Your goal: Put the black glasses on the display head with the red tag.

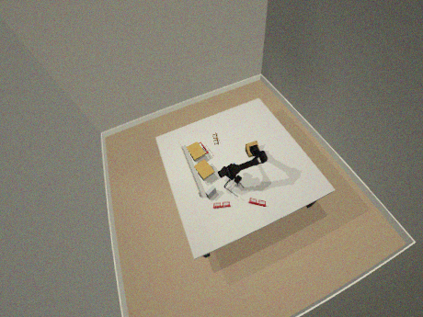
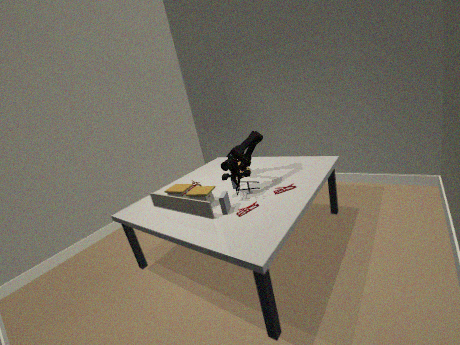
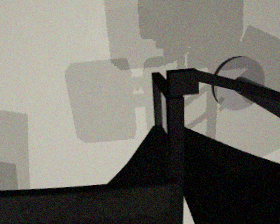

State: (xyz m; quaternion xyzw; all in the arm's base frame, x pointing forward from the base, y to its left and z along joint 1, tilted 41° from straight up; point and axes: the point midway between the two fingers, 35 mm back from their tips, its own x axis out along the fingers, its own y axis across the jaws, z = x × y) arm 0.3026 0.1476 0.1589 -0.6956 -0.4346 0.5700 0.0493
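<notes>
Right now my gripper tip is 4 cm past the upright post, 5 cm to the right of it and 3 cm above it. From my gripper tip the other things lie so: grey block (20 cm ahead, 6 cm to the left); then pale blue piece (7 cm behind, 11 cm to the right, 1 cm below); then long base (33 cm ahead, 25 cm to the right).
</notes>
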